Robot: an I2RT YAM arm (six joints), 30 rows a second.
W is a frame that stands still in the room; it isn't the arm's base.
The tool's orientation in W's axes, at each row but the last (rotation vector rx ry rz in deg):
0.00, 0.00, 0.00
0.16, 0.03, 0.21
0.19, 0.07, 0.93
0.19, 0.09, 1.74
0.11, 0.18, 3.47
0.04, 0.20, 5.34
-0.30, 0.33, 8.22
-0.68, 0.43, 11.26
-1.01, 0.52, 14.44
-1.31, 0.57, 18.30
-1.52, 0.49, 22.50
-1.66, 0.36, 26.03
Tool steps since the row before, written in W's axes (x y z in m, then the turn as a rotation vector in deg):
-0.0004, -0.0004, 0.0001, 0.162, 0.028, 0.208
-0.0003, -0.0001, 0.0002, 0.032, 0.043, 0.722
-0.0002, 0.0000, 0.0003, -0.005, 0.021, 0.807
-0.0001, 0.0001, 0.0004, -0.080, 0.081, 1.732
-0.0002, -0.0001, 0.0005, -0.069, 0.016, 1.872
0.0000, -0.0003, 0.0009, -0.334, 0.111, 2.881
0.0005, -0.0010, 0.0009, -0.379, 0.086, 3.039
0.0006, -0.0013, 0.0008, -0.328, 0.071, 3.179
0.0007, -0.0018, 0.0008, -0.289, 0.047, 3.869
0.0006, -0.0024, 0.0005, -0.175, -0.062, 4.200
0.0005, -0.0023, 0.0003, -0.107, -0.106, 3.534
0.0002, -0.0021, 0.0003, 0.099, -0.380, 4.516
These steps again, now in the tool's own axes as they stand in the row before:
-0.0004, -0.0004, 0.0001, 0.162, 0.028, 0.208
-0.0003, -0.0001, 0.0002, 0.032, 0.045, 0.722
-0.0002, 0.0000, 0.0003, -0.006, 0.024, 0.807
-0.0001, 0.0001, 0.0004, -0.080, 0.089, 1.732
-0.0002, -0.0001, 0.0005, -0.074, 0.024, 1.872
0.0000, -0.0003, 0.0009, -0.332, 0.144, 2.880
0.0003, -0.0011, 0.0009, -0.381, 0.125, 3.037
0.0003, -0.0014, 0.0008, -0.335, 0.099, 3.178
0.0002, -0.0019, 0.0008, -0.311, 0.055, 3.867
-0.0002, -0.0025, 0.0004, -0.242, -0.092, 4.196
-0.0004, -0.0023, 0.0002, -0.187, -0.142, 3.529
-0.0007, -0.0020, 0.0002, -0.134, -0.505, 4.503

